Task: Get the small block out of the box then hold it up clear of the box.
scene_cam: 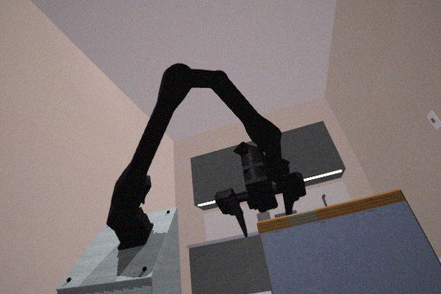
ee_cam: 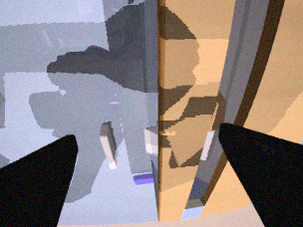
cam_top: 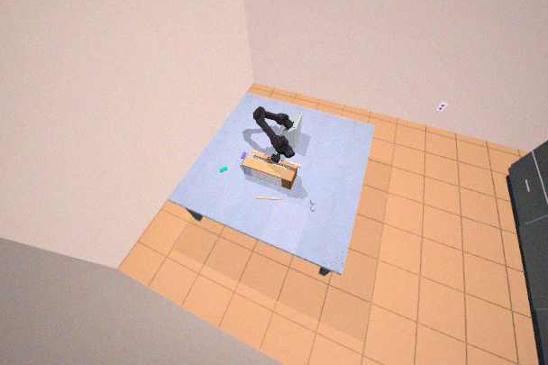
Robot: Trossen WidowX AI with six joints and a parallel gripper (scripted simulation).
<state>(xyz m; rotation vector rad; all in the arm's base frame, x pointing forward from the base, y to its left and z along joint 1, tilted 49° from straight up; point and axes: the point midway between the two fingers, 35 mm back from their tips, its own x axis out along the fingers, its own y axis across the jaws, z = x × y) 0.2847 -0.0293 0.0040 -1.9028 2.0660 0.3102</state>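
My gripper tip is 60 mm above the brown block, 50 mm short of it and 40 mm to the left of it. The rest, counted from my gripper tip: thin wooden stick (280 mm ahead, 140 mm below, 30 mm to the left); then clear-fronted box (80 mm below, 40 mm ahead, 20 mm to the right); then purple block (290 mm to the right, 140 mm below, 30 mm behind).
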